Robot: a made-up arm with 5 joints.
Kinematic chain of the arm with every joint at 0, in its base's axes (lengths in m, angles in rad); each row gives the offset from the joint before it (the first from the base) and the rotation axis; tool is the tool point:
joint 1: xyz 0 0 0.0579 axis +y
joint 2: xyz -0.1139 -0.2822 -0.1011 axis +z
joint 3: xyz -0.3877 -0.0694 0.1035 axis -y
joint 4: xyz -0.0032 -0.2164 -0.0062 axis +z
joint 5: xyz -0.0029 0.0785 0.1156 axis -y
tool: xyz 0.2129 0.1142 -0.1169
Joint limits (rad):
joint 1: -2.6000..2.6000
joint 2: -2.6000..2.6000
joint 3: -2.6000..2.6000
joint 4: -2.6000..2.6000
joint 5: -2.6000..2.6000
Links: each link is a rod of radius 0.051 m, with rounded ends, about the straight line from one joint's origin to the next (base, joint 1, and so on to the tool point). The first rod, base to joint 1, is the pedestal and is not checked.
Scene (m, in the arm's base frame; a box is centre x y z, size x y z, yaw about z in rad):
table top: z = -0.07
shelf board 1: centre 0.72 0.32 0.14 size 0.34 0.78 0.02 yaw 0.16
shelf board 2: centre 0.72 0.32 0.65 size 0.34 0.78 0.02 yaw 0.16
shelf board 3: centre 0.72 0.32 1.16 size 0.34 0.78 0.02 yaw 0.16
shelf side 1: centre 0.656 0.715 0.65 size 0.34 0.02 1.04 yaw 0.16
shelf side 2: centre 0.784 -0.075 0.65 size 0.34 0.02 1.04 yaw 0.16
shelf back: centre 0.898 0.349 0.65 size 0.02 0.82 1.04 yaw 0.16
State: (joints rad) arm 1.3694 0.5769 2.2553 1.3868 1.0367
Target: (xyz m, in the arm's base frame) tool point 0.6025 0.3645 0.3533
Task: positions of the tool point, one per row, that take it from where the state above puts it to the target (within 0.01 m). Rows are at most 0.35 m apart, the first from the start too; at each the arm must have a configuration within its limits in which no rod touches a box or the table.
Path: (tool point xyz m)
1: -0.3244 -0.4971 0.6093
2: -0.2658 -0.3806 0.7158
3: -0.1868 -0.2372 0.7811
4: -0.0971 -0.0791 0.7943
5: -0.0092 0.0793 0.7505
6: 0.2119 0.1842 0.7335
7: 0.4419 0.2859 0.6023
8: 0.6025 0.3645 0.3533

